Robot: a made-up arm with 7 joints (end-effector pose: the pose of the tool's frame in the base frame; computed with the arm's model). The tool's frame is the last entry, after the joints. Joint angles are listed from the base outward.
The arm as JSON. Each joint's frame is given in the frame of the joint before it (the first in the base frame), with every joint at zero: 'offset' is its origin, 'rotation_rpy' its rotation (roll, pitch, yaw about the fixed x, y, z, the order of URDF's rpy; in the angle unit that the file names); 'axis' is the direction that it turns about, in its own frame. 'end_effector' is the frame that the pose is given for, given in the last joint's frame.
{
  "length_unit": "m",
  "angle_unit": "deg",
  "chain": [
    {
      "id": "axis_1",
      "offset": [
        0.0,
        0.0,
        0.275
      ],
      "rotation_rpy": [
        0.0,
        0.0,
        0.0
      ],
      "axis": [
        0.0,
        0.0,
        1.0
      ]
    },
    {
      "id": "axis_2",
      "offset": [
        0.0,
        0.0,
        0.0
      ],
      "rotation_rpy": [
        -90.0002,
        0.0,
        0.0
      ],
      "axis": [
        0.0,
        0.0,
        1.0
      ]
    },
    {
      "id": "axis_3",
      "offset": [
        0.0,
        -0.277,
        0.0
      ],
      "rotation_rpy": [
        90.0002,
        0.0,
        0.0
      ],
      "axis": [
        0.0,
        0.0,
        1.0
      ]
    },
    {
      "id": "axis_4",
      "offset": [
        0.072,
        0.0,
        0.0
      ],
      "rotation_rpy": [
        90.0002,
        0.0,
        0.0
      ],
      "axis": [
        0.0,
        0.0,
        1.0
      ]
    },
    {
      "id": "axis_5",
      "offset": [
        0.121,
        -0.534,
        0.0
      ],
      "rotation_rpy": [
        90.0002,
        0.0,
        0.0
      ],
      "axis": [
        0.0,
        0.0,
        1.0
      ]
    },
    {
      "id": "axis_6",
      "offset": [
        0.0,
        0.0,
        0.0
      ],
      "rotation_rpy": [
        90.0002,
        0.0,
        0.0
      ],
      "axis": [
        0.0,
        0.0,
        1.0
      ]
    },
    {
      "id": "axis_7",
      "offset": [
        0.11,
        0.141,
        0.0
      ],
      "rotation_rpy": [
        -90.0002,
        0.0,
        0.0
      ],
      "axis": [
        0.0,
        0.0,
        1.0
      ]
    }
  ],
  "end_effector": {
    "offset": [
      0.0,
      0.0,
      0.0
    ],
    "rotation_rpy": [
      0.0,
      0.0,
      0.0
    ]
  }
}
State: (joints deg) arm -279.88 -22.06 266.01 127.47 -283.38 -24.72 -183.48
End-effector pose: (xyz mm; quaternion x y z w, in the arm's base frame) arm 366.6 -535.6 925.1 0.5388 0.0542 0.3992 0.7399
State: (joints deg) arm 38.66 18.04 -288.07 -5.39 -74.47 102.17 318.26
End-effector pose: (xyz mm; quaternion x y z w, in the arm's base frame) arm 24.0 69.7 -102.2 -0.3799 0.6093 -0.2908 0.6323
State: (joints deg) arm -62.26 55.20 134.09 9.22 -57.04 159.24 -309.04
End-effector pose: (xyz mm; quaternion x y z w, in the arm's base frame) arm 126.4 229.2 215.3 0.5915 0.2837 -0.0006 0.7548
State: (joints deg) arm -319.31 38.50 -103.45 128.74 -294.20 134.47 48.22
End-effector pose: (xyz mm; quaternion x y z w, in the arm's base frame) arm 637.9 -68.9 738.7 -0.8193 0.5594 0.0792 0.0977
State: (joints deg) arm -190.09 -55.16 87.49 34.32 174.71 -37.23 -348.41
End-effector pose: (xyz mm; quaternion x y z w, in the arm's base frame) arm -266.4 -313.7 169.1 -0.7217 -0.4919 0.3271 0.3608
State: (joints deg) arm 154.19 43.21 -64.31 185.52 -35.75 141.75 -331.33
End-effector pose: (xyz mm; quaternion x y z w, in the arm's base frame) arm -389.4 281.8 884.1 -0.8032 -0.3098 -0.5079 0.0315
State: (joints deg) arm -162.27 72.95 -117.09 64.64 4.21 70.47 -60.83
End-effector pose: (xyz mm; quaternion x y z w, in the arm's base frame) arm -109.6 624.1 576.3 0.3026 0.7780 0.3187 0.4490
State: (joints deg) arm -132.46 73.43 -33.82 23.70 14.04 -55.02 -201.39
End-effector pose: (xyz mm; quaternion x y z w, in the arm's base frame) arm -281.9 200.6 -166.0 -0.8344 -0.4019 0.1395 0.3503
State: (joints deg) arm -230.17 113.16 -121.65 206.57 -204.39 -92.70 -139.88
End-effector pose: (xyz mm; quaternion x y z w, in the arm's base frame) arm -476.9 376.5 8.3 0.0158 -0.4568 -0.8894 0.0065
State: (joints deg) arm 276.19 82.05 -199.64 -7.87 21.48 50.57 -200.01
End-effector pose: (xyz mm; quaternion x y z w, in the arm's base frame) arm -41.2 438.7 274.3 0.7042 -0.6053 -0.3677 0.0502
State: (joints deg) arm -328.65 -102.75 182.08 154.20 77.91 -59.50 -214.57
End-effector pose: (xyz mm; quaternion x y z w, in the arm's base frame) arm -728.6 -247.4 -57.0 -0.7166 0.2983 0.6280 0.0565
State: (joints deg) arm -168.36 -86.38 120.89 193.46 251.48 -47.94 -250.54
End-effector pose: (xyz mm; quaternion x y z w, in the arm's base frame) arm 743.2 345.0 240.6 0.6285 0.6348 0.4399 0.0921
